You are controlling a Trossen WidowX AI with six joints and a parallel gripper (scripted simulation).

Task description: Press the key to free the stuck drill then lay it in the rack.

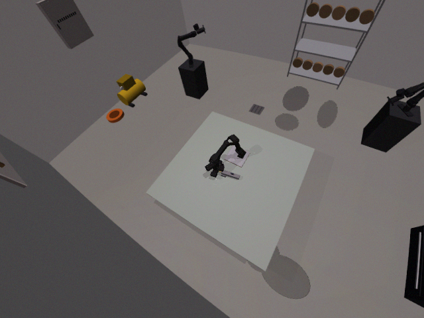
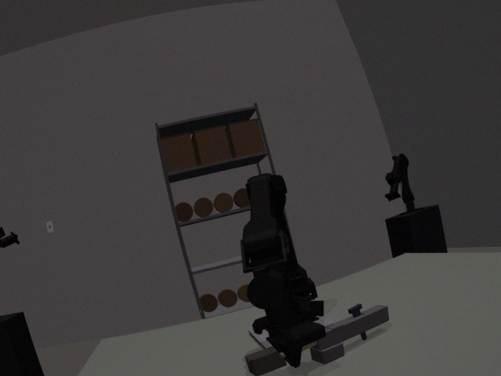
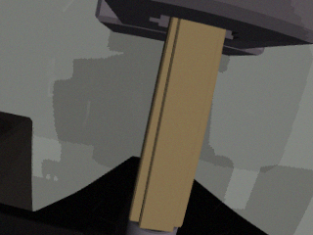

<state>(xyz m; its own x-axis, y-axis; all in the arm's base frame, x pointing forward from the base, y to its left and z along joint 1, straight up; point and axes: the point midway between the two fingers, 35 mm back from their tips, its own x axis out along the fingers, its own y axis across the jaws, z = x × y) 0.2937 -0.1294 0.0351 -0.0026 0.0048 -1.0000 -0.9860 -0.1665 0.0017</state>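
The drill is 1 cm behind my gripper tip, 4 cm to the left of it and 3 cm above it. From my gripper tip the other things lie so: dark grey rack: 7 cm behind, 4 cm to the right, 1 cm above; then dark t-shaped piece: 3 cm behind, 16 cm to the left, 4 cm above; then grey housing block: 2 cm behind, 14 cm to the left, 2 cm above.
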